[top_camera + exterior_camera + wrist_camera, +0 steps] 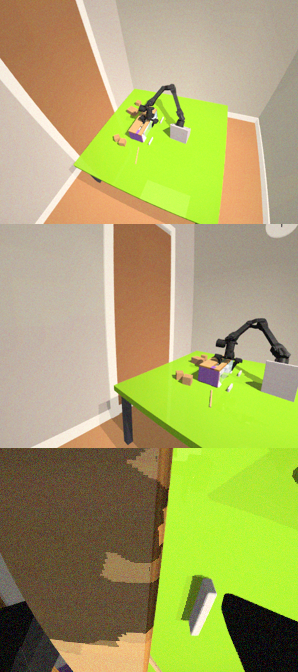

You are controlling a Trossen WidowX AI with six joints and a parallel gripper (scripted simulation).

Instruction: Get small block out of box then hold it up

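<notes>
Right now my gripper tip is 40 mm short of the box, 40 mm to the left of it and 30 mm above it. Also, from my gripper tip: thin wooden stick (40 mm behind, 290 mm to the left, 80 mm below).
</notes>
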